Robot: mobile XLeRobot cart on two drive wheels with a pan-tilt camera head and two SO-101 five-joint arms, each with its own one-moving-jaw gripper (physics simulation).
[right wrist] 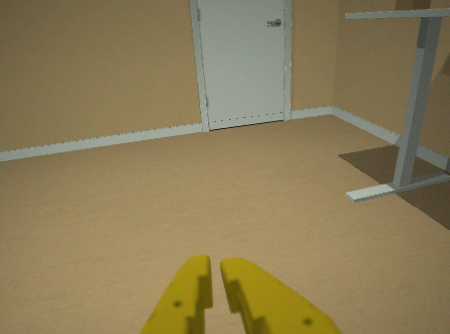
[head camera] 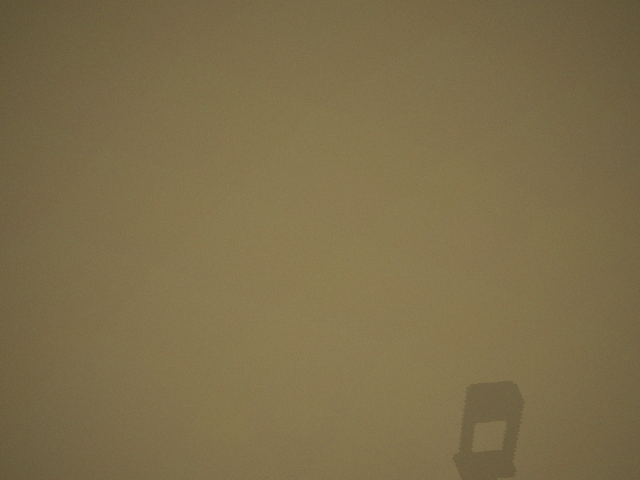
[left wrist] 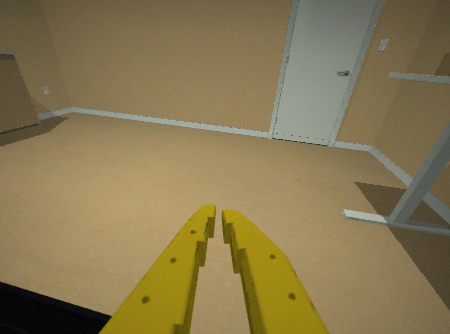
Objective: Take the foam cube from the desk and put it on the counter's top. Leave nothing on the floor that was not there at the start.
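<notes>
My left gripper (left wrist: 219, 210) is shut and empty, held above the floor. My right gripper (right wrist: 215, 260) is shut and empty, also above the floor. The foam cube does not show in these views. A white desk (left wrist: 422, 78) (right wrist: 395, 15) shows in part at the right of both wrist views, with a grey leg and a foot on the floor; its top is seen edge-on. Part of the counter (left wrist: 15, 95) shows at the far left edge of the left wrist view, well beyond the gripper.
The head view shows a plain wall (head camera: 310, 206) with a shadow at the lower right. A white door (left wrist: 320, 75) (right wrist: 245, 65) stands in the far wall. The desk's foot (left wrist: 365, 216) (right wrist: 370, 193) reaches out over the floor. A black edge (left wrist: 40, 305) shows at the lower left.
</notes>
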